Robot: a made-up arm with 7 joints.
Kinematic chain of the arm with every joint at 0, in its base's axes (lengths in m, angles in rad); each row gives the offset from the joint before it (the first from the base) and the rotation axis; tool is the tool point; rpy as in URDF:
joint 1: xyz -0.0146 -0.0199 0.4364 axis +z
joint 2: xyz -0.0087 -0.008 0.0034 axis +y
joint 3: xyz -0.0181 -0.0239 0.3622 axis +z
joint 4: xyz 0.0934 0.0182 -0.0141 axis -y
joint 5: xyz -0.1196 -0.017 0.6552 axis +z
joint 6: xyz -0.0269 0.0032 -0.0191 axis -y
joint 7: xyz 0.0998 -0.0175 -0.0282 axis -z
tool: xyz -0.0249 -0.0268 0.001 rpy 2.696 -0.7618 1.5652
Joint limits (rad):
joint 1: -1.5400..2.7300
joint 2: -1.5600..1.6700
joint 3: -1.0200..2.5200
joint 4: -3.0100..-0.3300
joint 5: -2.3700..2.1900
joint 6: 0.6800..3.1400
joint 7: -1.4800..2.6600
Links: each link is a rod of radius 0.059 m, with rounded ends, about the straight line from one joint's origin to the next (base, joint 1, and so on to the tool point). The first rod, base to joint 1, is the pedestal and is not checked.
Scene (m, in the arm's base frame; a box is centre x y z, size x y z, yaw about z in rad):
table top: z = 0
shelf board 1: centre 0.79 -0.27 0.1 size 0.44 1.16 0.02 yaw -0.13
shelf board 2: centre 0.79 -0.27 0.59 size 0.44 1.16 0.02 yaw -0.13
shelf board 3: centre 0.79 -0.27 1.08 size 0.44 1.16 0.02 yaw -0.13
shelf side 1: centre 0.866 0.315 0.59 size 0.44 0.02 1 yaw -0.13
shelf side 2: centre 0.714 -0.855 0.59 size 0.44 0.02 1 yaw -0.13
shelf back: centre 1.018 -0.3 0.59 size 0.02 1.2 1 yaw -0.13
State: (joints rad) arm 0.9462 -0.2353 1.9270 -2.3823 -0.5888 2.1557 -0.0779
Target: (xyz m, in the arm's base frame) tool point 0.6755 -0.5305 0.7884
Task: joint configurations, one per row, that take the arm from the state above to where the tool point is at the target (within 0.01 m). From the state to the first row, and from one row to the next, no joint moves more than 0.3 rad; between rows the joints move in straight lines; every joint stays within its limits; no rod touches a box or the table.
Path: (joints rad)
1: 0.7833 -0.3733 1.6927 -2.1970 -0.7095 2.2452 -0.0180
2: 0.6204 -0.5113 1.4583 -2.0118 -0.8303 2.3348 0.0419
3: 0.4575 -0.6493 1.2240 -1.8265 -0.9510 2.4243 0.1017
4: 0.2946 -0.7873 0.9896 -1.6413 -1.0717 2.5138 0.1616
5: 0.0489 -0.7480 0.8116 -1.7875 -0.9451 2.4191 0.1132
6: -0.1967 -0.7088 0.6336 -1.9336 -0.8185 2.3243 0.0648
7: -0.4423 -0.6696 0.4556 -2.0798 -0.6919 2.2295 0.0164
8: -0.6879 -0.6304 0.2775 -2.2260 -0.5653 2.1347 -0.0320
9: -0.9336 -0.5911 0.0995 -2.3722 -0.4387 2.0399 -0.0804
10: -0.8770 -0.3406 0.1304 -2.1279 -0.4536 2.0737 -0.1259
11: -0.8204 -0.0900 0.1613 -1.8837 -0.4684 2.1075 -0.1714
12: -0.7639 0.1606 0.1922 -1.6394 -0.4833 2.1413 -0.2169

